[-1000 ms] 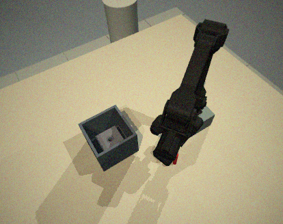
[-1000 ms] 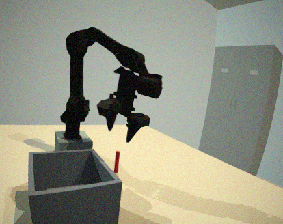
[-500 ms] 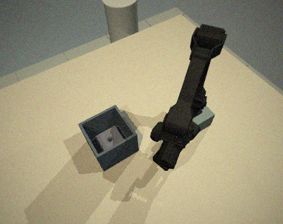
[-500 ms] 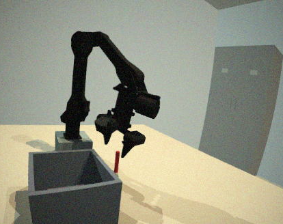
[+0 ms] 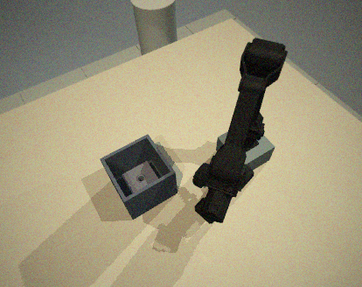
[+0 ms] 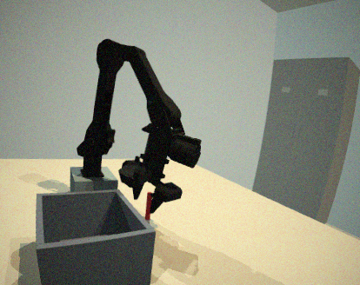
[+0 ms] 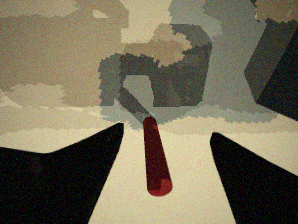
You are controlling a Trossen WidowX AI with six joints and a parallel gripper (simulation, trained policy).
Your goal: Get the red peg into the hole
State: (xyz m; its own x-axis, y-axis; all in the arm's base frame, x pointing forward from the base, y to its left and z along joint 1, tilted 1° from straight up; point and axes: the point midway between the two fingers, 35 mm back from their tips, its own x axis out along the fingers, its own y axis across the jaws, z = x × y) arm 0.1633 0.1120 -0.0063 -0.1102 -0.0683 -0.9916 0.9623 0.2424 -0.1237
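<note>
Now: gripper tip 10 mm short of the red peg and 10 mm to the right of it. The rest, counted from my gripper tip: light grey plate 180 mm ahead, 190 mm to the right, 10 mm above.
</note>
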